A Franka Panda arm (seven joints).
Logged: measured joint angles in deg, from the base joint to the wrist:
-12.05, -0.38, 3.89, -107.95, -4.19, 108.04, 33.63
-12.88, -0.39, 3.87, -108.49, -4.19, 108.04, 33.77
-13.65, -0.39, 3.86, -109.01, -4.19, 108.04, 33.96
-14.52, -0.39, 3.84, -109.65, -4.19, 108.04, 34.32
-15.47, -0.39, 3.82, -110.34, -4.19, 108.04, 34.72
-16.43, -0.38, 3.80, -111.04, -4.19, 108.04, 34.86
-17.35, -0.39, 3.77, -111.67, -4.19, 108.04, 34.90
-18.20, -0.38, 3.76, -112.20, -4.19, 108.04, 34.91
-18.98, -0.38, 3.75, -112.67, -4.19, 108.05, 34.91
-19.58, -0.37, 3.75, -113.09, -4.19, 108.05, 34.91
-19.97, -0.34, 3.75, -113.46, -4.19, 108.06, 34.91
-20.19, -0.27, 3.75, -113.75, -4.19, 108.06, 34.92
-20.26, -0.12, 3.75, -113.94, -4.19, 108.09, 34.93
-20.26, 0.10, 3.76, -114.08, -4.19, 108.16, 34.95
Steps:
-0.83, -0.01, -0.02, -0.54, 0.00, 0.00, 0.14
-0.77, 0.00, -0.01, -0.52, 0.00, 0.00, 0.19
-0.87, 0.00, -0.02, -0.64, 0.00, 0.00, 0.36
-0.95, 0.00, -0.02, -0.69, 0.00, 0.00, 0.40
-0.96, 0.01, -0.02, -0.70, 0.00, 0.00, 0.14
-0.92, -0.01, -0.03, -0.63, 0.00, 0.00, 0.04
-0.85, 0.01, -0.01, -0.53, 0.00, 0.00, 0.01
-0.78, 0.00, -0.01, -0.47, 0.00, 0.01, 0.00
-0.60, 0.01, 0.00, -0.42, 0.00, 0.00, 0.00
-0.39, 0.03, 0.00, -0.37, 0.00, 0.01, 0.00
-0.22, 0.07, 0.00, -0.29, 0.00, 0.00, 0.01
-0.07, 0.15, 0.00, -0.19, 0.00, 0.03, 0.01
0.00, 0.22, 0.01, -0.14, 0.00, 0.07, 0.02

